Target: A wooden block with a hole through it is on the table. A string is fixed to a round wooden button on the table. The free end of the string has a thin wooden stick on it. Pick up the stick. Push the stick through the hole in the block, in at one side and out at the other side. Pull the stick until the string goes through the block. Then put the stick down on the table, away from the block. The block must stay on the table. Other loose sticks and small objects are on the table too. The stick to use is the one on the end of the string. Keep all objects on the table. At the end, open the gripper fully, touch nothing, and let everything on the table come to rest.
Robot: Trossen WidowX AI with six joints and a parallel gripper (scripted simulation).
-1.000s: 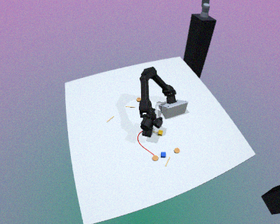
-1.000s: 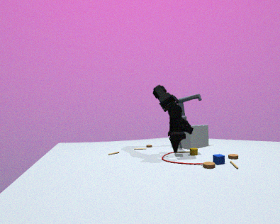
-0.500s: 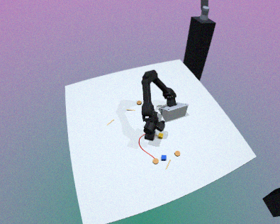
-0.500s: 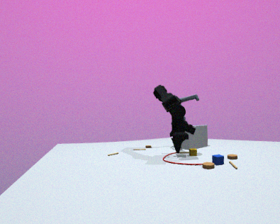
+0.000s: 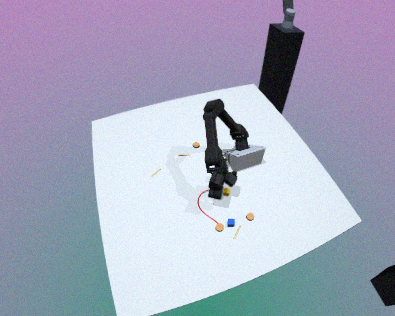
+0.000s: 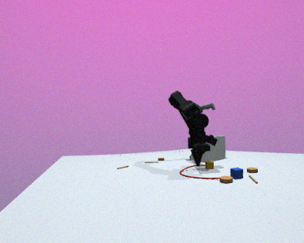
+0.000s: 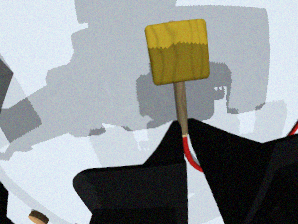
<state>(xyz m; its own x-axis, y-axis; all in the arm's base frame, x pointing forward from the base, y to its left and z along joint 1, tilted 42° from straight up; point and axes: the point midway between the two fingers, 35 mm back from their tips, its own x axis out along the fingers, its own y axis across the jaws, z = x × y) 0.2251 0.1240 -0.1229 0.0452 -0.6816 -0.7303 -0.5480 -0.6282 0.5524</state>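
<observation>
Right now my gripper tip is 40 mm past the yellow block and 30 mm to the right of it. From my gripper tip the other things lie so: blue cube 190 mm to the left.
</observation>
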